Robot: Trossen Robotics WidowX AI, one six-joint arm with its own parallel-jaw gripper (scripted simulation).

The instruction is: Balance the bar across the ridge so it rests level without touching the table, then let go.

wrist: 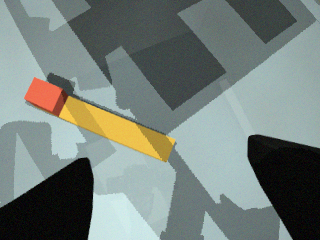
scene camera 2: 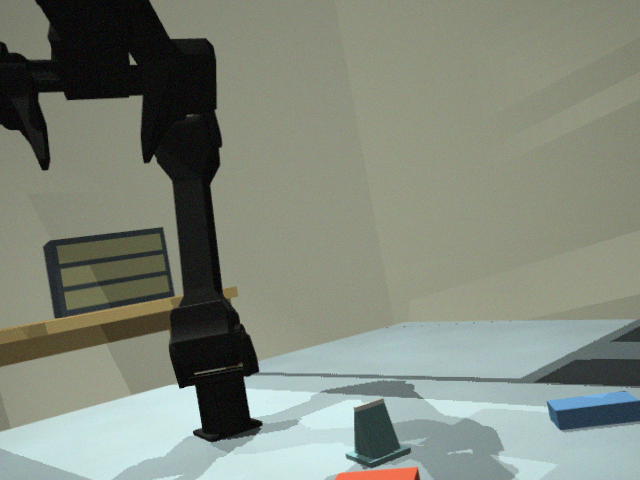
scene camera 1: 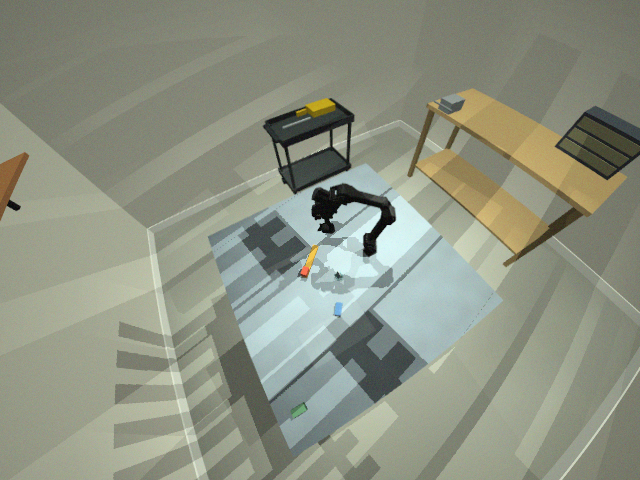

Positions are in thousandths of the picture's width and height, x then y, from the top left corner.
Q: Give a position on a bar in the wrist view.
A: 142,402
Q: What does my gripper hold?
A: Nothing.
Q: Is my gripper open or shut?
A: Open.
